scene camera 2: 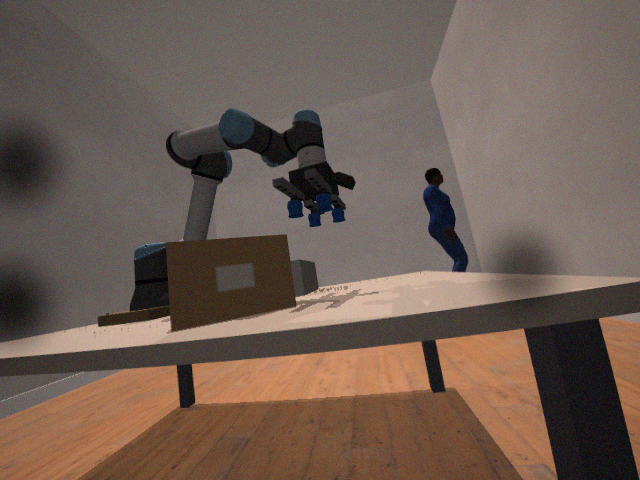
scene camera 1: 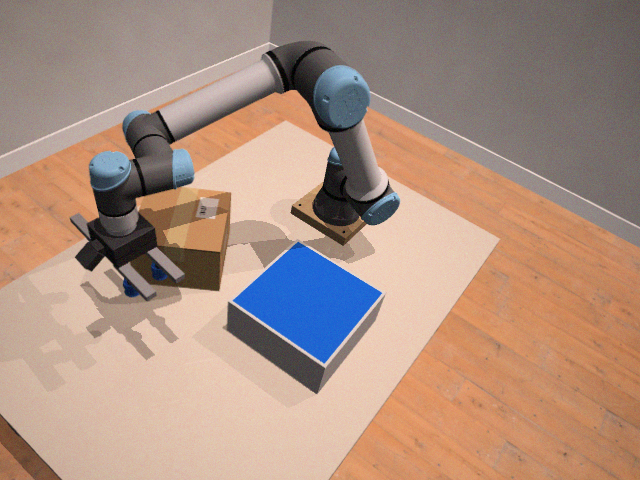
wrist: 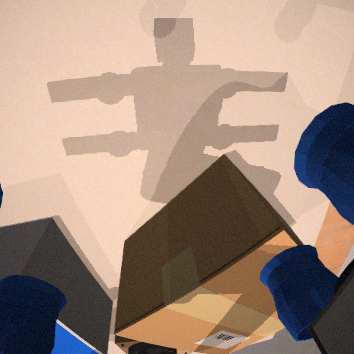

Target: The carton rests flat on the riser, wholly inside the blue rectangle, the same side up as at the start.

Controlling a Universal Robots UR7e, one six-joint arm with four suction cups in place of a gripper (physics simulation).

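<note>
A brown carton (scene camera 1: 204, 235) (scene camera 2: 191, 289) (wrist: 215, 225) rests flat on the pale mat, apart from the riser. Clear tape and a white label show on its top. The grey riser (scene camera 1: 273, 348) (scene camera 2: 305, 276) (wrist: 65, 260) bears the blue rectangle (scene camera 1: 310, 302) (wrist: 72, 342), which is bare in scene camera 1. My gripper (scene camera 1: 144, 279) (scene camera 2: 317, 210) is open, with its four blue suction cups pointing down and holding nothing. It hangs above the mat beside the carton, higher than the carton's top in scene camera 2. In scene camera 1 it covers the carton's near left part.
The arm's base plate (scene camera 1: 330, 227) (scene camera 2: 131, 316) stands behind the riser, near the carton. The pale mat (scene camera 1: 170, 413) covers the table (scene camera 2: 361, 330). A person in blue (scene camera 2: 440, 211) stands beyond the table at the right in scene camera 2.
</note>
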